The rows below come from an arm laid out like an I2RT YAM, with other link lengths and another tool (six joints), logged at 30 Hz.
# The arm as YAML. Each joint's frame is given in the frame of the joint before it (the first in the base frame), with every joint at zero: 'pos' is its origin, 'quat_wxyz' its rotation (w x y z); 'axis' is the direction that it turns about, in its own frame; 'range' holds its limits. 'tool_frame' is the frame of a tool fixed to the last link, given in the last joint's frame.
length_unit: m
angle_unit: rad
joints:
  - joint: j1
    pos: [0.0, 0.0, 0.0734]
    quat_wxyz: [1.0, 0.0, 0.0, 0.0]
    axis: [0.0, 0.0, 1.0]
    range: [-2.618, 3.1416]
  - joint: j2
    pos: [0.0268, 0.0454, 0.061]
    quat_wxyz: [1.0, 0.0, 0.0, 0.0]
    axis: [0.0, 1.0, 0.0]
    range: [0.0, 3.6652]
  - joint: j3
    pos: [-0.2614, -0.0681, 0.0]
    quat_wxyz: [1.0, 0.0, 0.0, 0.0]
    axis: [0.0, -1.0, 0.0]
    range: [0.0, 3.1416]
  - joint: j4
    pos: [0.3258, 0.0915, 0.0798]
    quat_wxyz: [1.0, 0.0, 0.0, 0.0]
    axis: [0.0, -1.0, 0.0]
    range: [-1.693, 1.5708]
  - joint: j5
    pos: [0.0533, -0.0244, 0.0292]
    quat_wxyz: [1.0, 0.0, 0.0, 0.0]
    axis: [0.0, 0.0, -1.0]
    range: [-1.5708, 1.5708]
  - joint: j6
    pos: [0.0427, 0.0, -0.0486]
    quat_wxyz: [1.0, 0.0, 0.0, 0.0]
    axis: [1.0, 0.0, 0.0]
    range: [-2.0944, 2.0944]
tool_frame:
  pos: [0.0, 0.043, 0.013]
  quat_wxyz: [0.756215, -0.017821, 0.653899, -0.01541]
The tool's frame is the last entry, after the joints.
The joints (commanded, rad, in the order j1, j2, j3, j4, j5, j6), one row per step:
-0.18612 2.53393 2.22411 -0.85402 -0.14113 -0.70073
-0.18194 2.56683 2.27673 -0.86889 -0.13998 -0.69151
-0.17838 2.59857 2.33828 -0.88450 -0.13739 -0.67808
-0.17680 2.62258 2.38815 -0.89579 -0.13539 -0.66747
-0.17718 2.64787 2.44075 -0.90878 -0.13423 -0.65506
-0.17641 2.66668 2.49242 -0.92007 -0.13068 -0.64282
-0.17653 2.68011 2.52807 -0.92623 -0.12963 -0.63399
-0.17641 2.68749 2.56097 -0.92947 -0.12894 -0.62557
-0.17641 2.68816 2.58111 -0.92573 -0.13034 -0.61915
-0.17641 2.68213 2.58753 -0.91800 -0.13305 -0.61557
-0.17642 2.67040 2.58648 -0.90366 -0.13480 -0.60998
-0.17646 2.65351 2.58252 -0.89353 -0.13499 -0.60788
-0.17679 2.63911 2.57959 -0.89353 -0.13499 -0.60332
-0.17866 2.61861 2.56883 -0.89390 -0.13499 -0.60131
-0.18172 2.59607 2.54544 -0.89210 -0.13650 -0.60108
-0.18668 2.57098 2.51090 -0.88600 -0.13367 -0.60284
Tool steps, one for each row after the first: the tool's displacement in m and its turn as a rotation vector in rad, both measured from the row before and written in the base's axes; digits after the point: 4 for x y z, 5 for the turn. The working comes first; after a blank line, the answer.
Tool pose at each row, in the base's axes (x y z in m, rotation vector in rad; the steps are taken from these numbers as rounded here):
0.5843 -0.0172 0.1632 -0.76713 2.46093 -0.02261
0.5903 -0.0157 0.1627 -0.75986 2.45866 -0.02353
0.5970 -0.0147 0.1659 -0.74532 2.45022 -0.03092
0.6020 -0.0145 0.1694 -0.73197 2.44081 -0.03886
0.6068 -0.0154 0.1730 -0.71408 2.43241 -0.04578
0.6111 -0.0157 0.1800 -0.69680 2.41773 -0.05884
0.6140 -0.0162 0.1846 -0.68369 2.40612 -0.06673
0.6164 -0.0164 0.1919 -0.67083 2.38830 -0.07724
0.6181 -0.0166 0.1988 -0.66065 2.36809 -0.08599
0.6188 -0.0166 0.2049 -0.65465 2.34928 -0.09218
0.6194 -0.0165 0.2119 -0.64557 2.32687 -0.10121
0.6189 -0.0164 0.2207 -0.64067 2.30590 -0.11189
0.6177 -0.0163 0.2282 -0.63359 2.29652 -0.11632
0.6154 -0.0171 0.2363 -0.62808 2.28893 -0.12118
0.6125 -0.0184 0.2412 -0.62458 2.28854 -0.12129
0.6093 -0.0209 0.2434 -0.62074 2.29402 -0.12584

0.0060 0.0015 -0.0005 0.00188 -0.00398 -0.00465
0.0067 0.0010 0.0032 0.00078 -0.01268 -0.00965
0.0050 0.0002 0.0035 0.00024 -0.01338 -0.00880
0.0048 -0.0009 0.0036 0.00199 -0.01321 -0.01197
0.0043 -0.0003 0.0070 -0.00127 -0.02005 -0.01167
0.0029 -0.0005 0.0046 0.00048 -0.01524 -0.00835
0.0024 -0.0002 0.0073 -0.00035 -0.02146 -0.00753
0.0017 -0.0002 0.0069 0.00042 -0.02281 -0.00480
0.0007 0.0000 0.0061 0.00063 -0.02013 -0.00161
0.0006 0.0001 0.0070 0.00014 -0.02468 -0.00373
-0.0005 0.0001 0.0088 -0.00269 -0.02266 -0.00166
-0.0012 0.0001 0.0075 0.00065 -0.01114 -0.00402
-0.0023 -0.0008 0.0081 -0.00046 -0.00916 -0.00349
-0.0029 -0.0013 0.0049 0.00117 -0.00115 -0.00235
-0.0032 -0.0025 0.0022 -0.00269 0.00367 -0.00521

